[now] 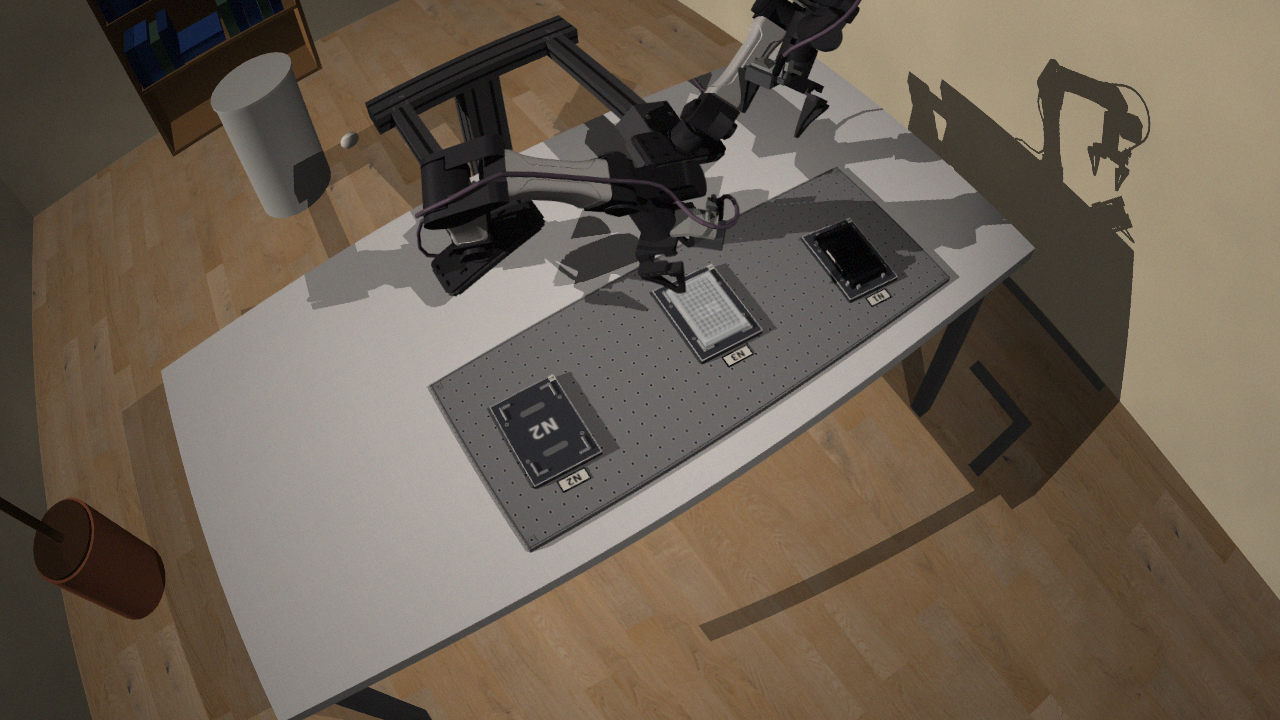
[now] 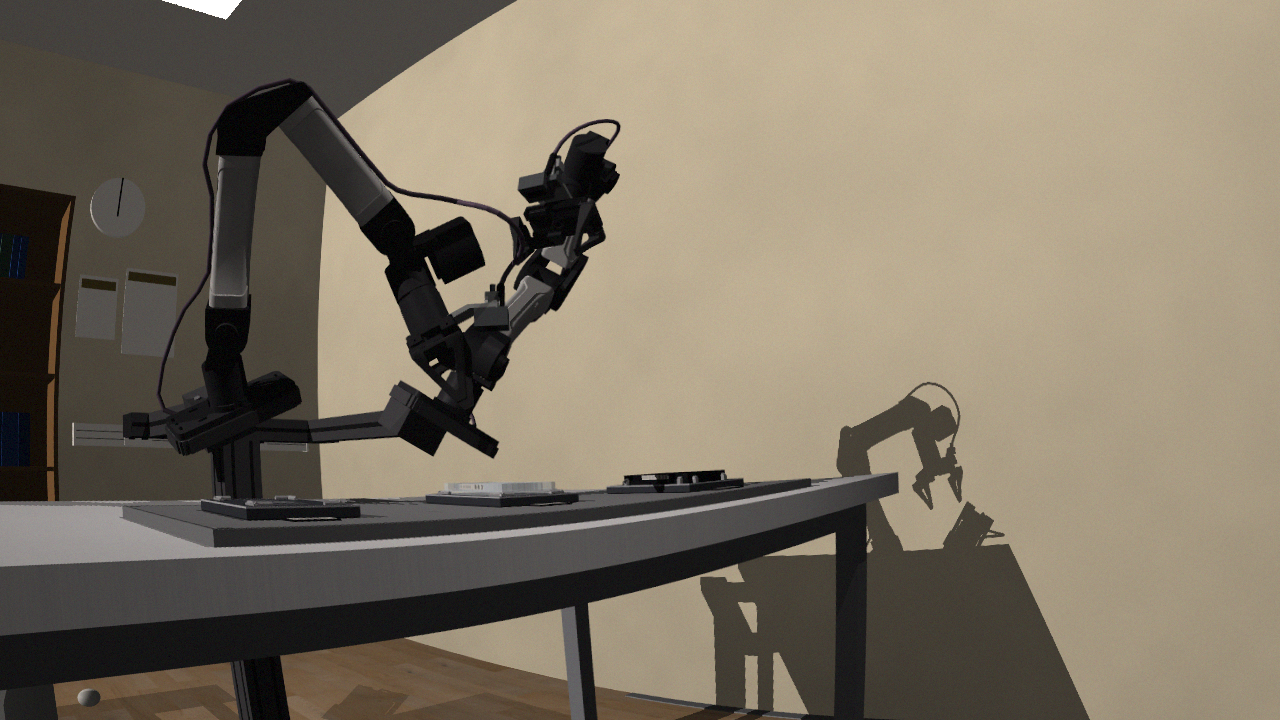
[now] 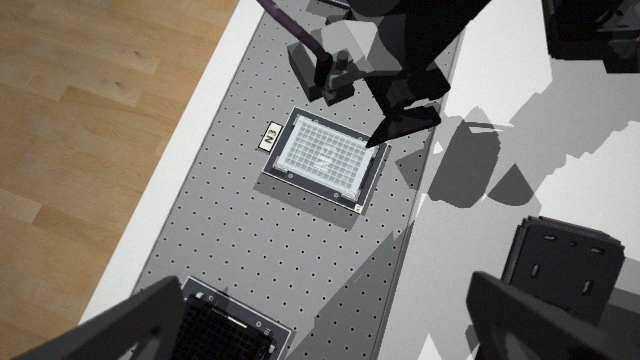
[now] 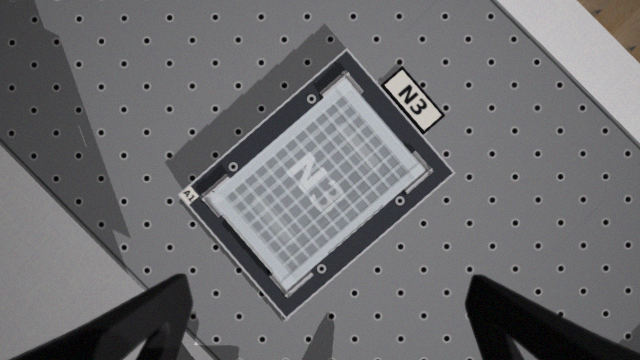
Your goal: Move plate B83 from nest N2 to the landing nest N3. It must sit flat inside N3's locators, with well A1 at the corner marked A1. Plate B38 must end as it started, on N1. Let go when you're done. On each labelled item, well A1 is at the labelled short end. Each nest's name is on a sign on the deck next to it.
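Observation:
A clear plate B83 [image 1: 712, 296] is part of the scene, and the views include the clear plate B83 [image 2: 472, 488], the clear plate B83 [image 3: 333, 159] and the clear plate B83 [image 4: 318, 181]. There is a black plate B38 [image 1: 853, 271], visible again as the black plate B38 [image 2: 713, 475], while the black plate B38 is out of frame in image 4. The scene also has a nest N3 [image 1: 680, 321], a nest N2 [image 1: 562, 409] and a nest N1 [image 2: 705, 486]. The left gripper [image 2: 545, 257] can be seen, again as the left gripper [image 3: 325, 288], and so can the right gripper [image 2: 466, 404].

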